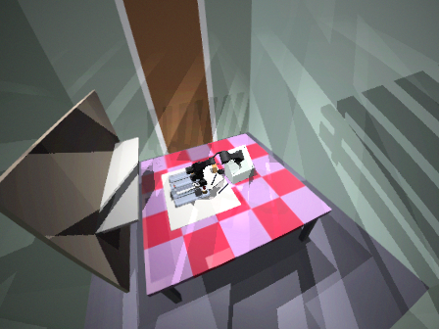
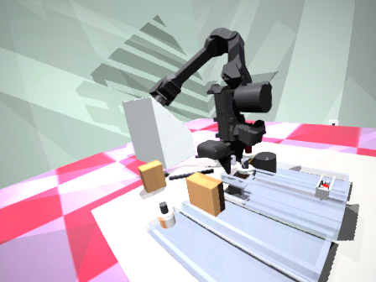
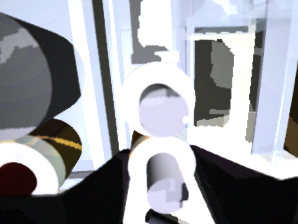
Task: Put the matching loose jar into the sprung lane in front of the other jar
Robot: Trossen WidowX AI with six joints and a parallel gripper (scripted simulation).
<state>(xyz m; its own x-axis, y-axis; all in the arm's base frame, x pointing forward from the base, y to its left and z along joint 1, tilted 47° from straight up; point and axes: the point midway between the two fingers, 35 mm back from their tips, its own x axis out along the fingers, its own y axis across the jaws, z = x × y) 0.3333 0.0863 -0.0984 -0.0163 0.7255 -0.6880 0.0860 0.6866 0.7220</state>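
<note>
My gripper tip is now 140 mm short of the pusher plate, 40 mm to the left of it and 20 mm below it.
</note>
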